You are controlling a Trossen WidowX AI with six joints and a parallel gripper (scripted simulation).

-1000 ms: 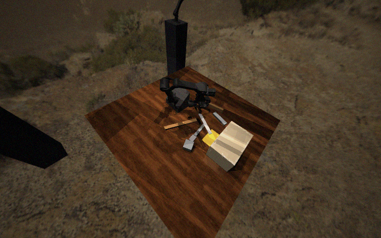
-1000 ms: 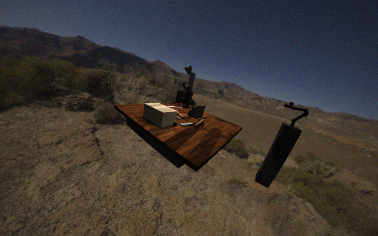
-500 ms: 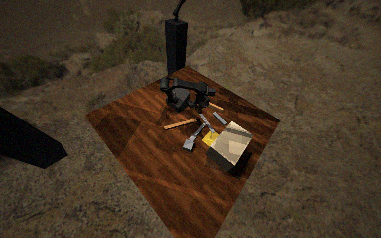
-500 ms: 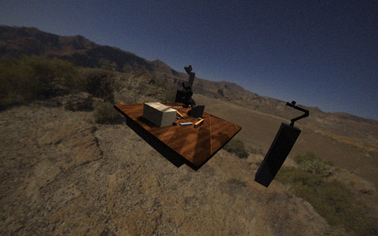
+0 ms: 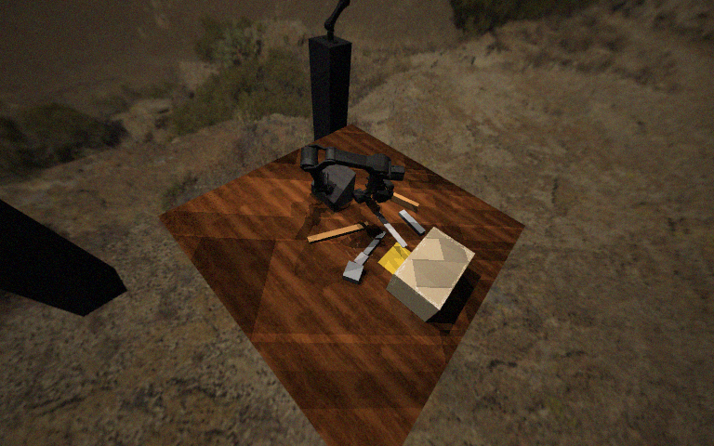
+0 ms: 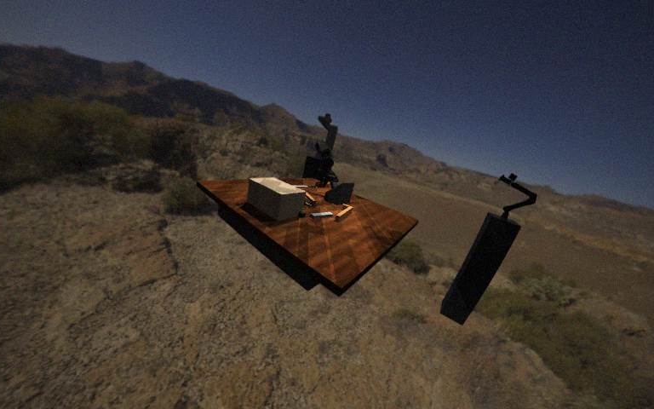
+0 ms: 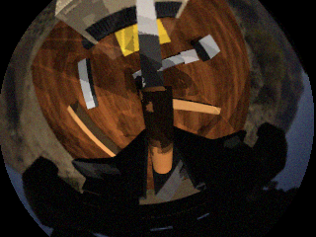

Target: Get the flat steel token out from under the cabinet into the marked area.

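The grey bar lies 160 mm to the left of my gripper tip, 160 mm ahead of it and 130 mm below it. Also, from my gripper tip: wooden stick (140 mm to the right, 130 mm below, 50 mm behind); then grey block (250 mm to the right, 140 mm ahead, 120 mm below); then grey scraper (130 mm below, 120 mm to the right, 110 mm ahead).
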